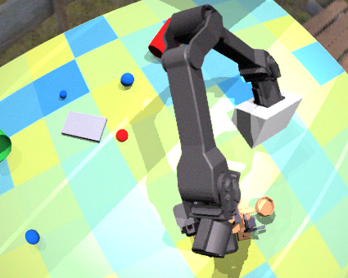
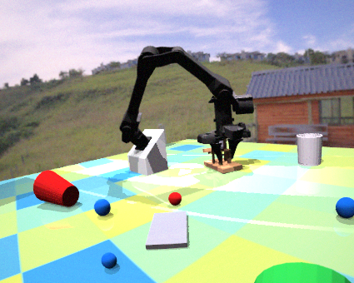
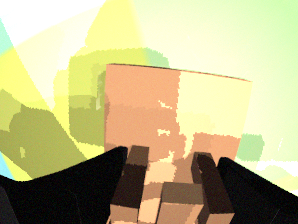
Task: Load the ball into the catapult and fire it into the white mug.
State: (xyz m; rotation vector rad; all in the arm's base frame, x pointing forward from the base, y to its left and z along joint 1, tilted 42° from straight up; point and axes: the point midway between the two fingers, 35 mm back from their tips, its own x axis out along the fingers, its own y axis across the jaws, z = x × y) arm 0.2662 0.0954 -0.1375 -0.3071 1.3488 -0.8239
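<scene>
Now: the catapult frame 4 cm behind my gripper tip, 2 cm to the left of it and 5 cm above it. The rest, counted from my gripper tip: wooden catapult 6 cm behind, 4 cm to the left, 2 cm above; red ball 8 cm ahead, 30 cm to the right, 2 cm below; mug 24 cm ahead, 19 cm to the left.
</scene>
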